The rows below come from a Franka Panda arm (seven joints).
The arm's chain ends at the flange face. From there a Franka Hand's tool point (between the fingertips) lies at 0.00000 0.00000 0.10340 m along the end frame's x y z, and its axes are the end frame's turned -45 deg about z.
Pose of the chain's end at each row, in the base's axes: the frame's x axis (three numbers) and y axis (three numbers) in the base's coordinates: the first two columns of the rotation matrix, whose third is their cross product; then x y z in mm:
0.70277 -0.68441 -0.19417 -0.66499 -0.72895 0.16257 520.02 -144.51 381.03
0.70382 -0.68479 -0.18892 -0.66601 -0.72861 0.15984 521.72 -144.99 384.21
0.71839 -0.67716 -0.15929 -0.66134 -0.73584 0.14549 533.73 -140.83 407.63
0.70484 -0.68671 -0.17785 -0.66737 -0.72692 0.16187 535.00 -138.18 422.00
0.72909 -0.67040 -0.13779 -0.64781 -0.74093 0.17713 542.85 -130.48 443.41
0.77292 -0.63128 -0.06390 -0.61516 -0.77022 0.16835 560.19 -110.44 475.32
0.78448 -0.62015 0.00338 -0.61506 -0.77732 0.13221 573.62 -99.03 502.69
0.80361 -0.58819 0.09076 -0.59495 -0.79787 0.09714 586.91 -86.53 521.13
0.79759 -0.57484 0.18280 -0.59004 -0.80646 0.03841 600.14 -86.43 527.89
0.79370 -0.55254 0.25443 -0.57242 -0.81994 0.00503 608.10 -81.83 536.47
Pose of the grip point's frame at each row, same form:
0.96715 0.03149 -0.25225 0.02671 -0.99940 -0.02234 493.88 -142.97 281.00
0.96862 0.03099 -0.24661 0.02674 -0.99942 -0.02056 496.17 -143.61 284.03
0.97562 0.04149 -0.21551 0.04034 -0.99914 -0.00976 511.42 -140.74 306.66
0.97030 0.02843 -0.24022 0.02650 -0.99959 -0.01130 510.14 -137.70 321.63
0.97362 0.04987 -0.22268 0.05747 -0.99796 0.02782 520.02 -134.60 342.65
0.98152 0.09825 -0.16423 0.11155 -0.99101 0.07386 544.11 -119.83 373.61
0.98962 0.11114 -0.09110 0.11980 -0.98816 0.09588 565.41 -109.97 400.20
0.98893 0.14827 -0.00451 0.14754 -0.98009 0.13287 588.49 -100.19 418.65
0.98120 0.16378 0.10210 0.14676 -0.97673 0.15642 613.10 -100.75 426.31
0.96599 0.18908 0.17635 0.15647 -0.97049 0.18347 629.38 -97.30 436.47

